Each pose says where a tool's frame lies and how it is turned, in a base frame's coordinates. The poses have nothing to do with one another.
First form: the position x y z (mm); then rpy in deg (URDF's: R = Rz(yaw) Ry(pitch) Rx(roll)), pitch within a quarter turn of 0, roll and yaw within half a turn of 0.
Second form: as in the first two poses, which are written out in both.
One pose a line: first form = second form
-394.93 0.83 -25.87 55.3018 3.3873 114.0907 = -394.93 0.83 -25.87 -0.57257 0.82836 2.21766
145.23 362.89 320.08 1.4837 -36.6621 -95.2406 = 145.23 362.89 320.08 -0.63977 0.02874 -1.64416
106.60 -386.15 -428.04 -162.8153 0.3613 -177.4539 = 106.60 -386.15 -428.04 2.84219 0.01914 3.10100
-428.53 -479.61 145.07 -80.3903 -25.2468 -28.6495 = -428.53 -479.61 145.07 -1.40447 0.42272 -0.51488
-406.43 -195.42 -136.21 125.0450 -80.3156 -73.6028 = -406.43 -195.42 -136.21 1.69493 -0.67592 1.50989
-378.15 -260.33 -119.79 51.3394 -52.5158 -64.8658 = -378.15 -260.33 -119.79 -0.29885 -1.16169 -0.86352
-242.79 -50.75 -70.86 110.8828 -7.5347 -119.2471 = -242.79 -50.75 -70.86 -2.27534 -0.99369 2.66322
